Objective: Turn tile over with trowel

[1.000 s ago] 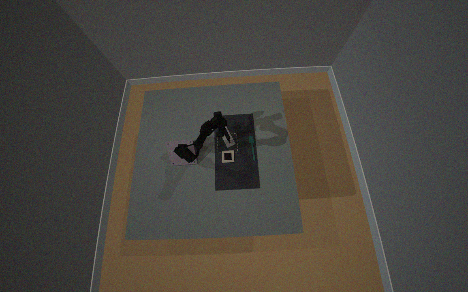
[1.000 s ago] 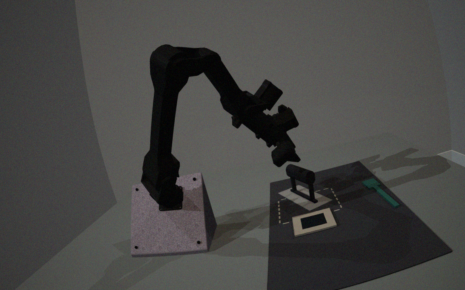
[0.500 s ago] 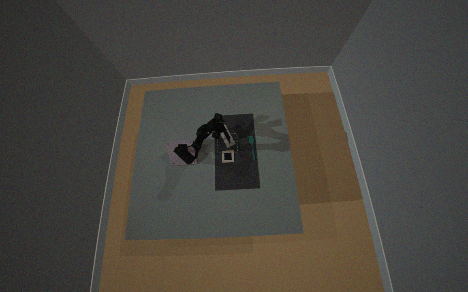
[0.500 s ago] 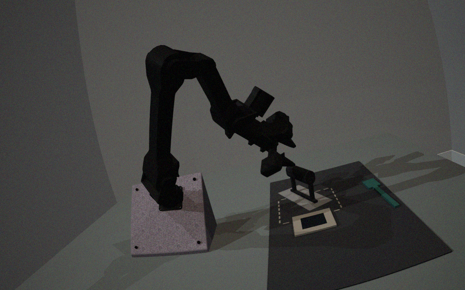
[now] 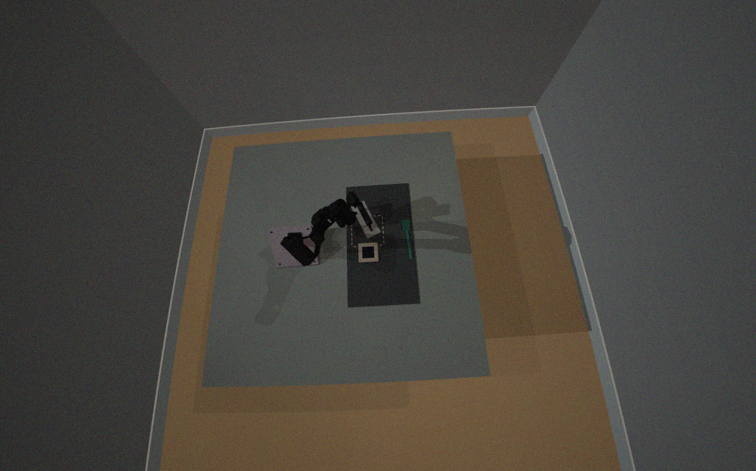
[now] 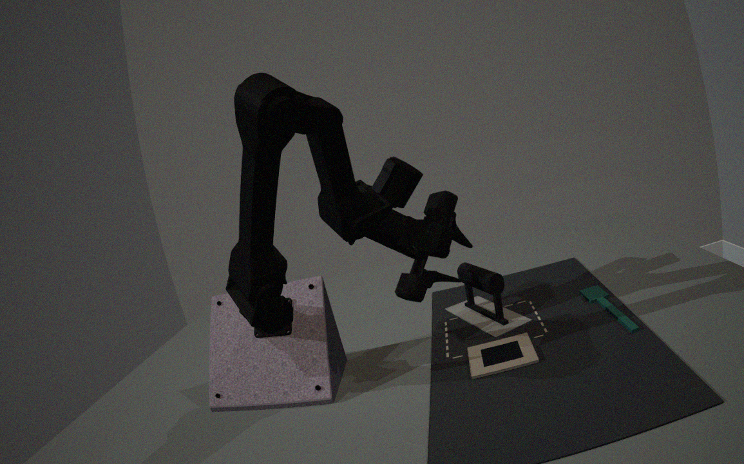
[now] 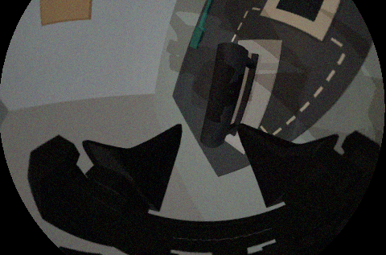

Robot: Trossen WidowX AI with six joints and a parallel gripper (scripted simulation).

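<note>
Now: the trowel 6 cm below my gripper tip and 1 cm ahead of it. The rest, counted from my gripper tip: dark mat: 14 cm to the right, 12 cm below, 9 cm ahead; then teal t-shaped piece: 23 cm ahead, 12 cm to the right, 9 cm below; then tile: 20 cm to the right, 9 cm below, 3 cm ahead.
</note>
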